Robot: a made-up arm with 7 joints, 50 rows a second.
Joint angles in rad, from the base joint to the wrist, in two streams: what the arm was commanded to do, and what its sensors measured. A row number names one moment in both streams.
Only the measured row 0 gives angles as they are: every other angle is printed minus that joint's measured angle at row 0.
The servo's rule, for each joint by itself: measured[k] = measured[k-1] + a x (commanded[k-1-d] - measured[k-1]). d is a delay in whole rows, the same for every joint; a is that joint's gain. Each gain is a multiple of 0.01, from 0.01 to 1. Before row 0 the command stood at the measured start. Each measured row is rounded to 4 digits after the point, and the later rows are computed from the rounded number. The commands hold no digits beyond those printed.
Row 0, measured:
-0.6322 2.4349 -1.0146 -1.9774 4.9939 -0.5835 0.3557
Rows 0 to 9, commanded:
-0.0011 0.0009 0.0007 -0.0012 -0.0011 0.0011 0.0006
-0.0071 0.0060 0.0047 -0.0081 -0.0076 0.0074 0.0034
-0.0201 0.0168 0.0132 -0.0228 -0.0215 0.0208 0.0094
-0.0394 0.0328 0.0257 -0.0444 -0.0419 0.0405 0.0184
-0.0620 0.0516 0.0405 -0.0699 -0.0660 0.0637 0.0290
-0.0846 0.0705 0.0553 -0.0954 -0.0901 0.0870 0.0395
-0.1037 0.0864 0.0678 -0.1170 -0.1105 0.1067 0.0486
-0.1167 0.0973 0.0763 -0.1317 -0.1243 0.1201 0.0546
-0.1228 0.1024 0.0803 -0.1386 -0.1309 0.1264 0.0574
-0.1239 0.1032 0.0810 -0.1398 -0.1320 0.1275 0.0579
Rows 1 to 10, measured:
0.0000 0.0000 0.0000 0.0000 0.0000 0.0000 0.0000
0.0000 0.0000 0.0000 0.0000 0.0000 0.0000 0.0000
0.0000 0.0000 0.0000 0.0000 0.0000 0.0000 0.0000
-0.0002 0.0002 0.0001 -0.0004 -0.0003 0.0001 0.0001
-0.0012 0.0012 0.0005 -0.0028 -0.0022 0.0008 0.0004
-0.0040 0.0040 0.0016 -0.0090 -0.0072 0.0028 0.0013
-0.0093 0.0092 0.0038 -0.0200 -0.0162 0.0066 0.0030
-0.0172 0.0168 0.0071 -0.0355 -0.0291 0.0123 0.0056
-0.0273 0.0265 0.0114 -0.0541 -0.0450 0.0198 0.0090
-0.0388 0.0373 0.0165 -0.0736 -0.0620 0.0285 0.0130
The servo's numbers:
d 3
a 0.15 0.18 0.09 0.31 0.26 0.10 0.10

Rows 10 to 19, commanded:
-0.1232 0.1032 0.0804 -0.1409 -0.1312 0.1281 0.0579
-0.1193 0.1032 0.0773 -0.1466 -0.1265 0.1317 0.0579
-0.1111 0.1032 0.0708 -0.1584 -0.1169 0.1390 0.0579
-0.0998 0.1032 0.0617 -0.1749 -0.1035 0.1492 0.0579
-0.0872 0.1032 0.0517 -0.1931 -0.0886 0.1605 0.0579
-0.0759 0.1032 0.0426 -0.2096 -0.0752 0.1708 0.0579
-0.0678 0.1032 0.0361 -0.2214 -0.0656 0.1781 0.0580
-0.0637 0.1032 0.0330 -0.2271 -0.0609 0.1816 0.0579
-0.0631 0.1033 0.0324 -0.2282 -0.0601 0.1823 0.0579
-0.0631 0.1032 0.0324 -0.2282 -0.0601 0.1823 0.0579
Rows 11 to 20, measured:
-0.0505 0.0481 0.0219 -0.0916 -0.0782 0.0377 0.0172
-0.0613 0.0579 0.0272 -0.1062 -0.0919 0.0466 0.0212
-0.0707 0.0661 0.0320 -0.1166 -0.1023 0.0547 0.0249
-0.0786 0.0728 0.0364 -0.1241 -0.1098 0.0620 0.0282
-0.0847 0.0783 0.0401 -0.1311 -0.1141 0.0690 0.0312
-0.0887 0.0828 0.0429 -0.1396 -0.1148 0.0760 0.0339
-0.0904 0.0865 0.0446 -0.1505 -0.1119 0.0833 0.0363
-0.0899 0.0895 0.0452 -0.1637 -0.1058 0.0910 0.0385
-0.0878 0.0920 0.0450 -0.1779 -0.0978 0.0990 0.0404
-0.0848 0.0940 0.0442 -0.1914 -0.0894 0.1069 0.0422

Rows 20 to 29, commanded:
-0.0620 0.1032 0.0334 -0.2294 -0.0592 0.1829 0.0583
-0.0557 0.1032 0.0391 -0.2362 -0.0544 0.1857 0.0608
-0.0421 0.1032 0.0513 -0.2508 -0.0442 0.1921 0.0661
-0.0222 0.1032 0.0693 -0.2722 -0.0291 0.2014 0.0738
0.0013 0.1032 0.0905 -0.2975 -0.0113 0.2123 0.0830
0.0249 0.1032 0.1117 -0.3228 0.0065 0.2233 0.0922
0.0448 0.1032 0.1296 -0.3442 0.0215 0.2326 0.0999
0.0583 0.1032 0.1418 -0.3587 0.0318 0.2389 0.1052
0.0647 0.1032 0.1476 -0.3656 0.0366 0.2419 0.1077
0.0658 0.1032 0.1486 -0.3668 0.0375 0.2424 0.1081
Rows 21 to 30, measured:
-0.0816 0.0957 0.0432 -0.2025 -0.0820 0.1144 0.0438
-0.0788 0.0971 0.0422 -0.2105 -0.0763 0.1212 0.0452
-0.0764 0.0982 0.0413 -0.2160 -0.0721 0.1273 0.0465
-0.0742 0.0991 0.0406 -0.2202 -0.0687 0.1329 0.0477
-0.0714 0.0998 0.0405 -0.2252 -0.0650 0.1382 0.0490
-0.0670 0.1004 0.0415 -0.2331 -0.0596 0.1436 0.0507
-0.0603 0.1009 0.0440 -0.2452 -0.0517 0.1494 0.0530
-0.0511 0.1013 0.0482 -0.2614 -0.0412 0.1557 0.0560
-0.0397 0.1016 0.0539 -0.2804 -0.0288 0.1625 0.0596
-0.0270 0.1019 0.0607 -0.3002 -0.0157 0.1695 0.0636

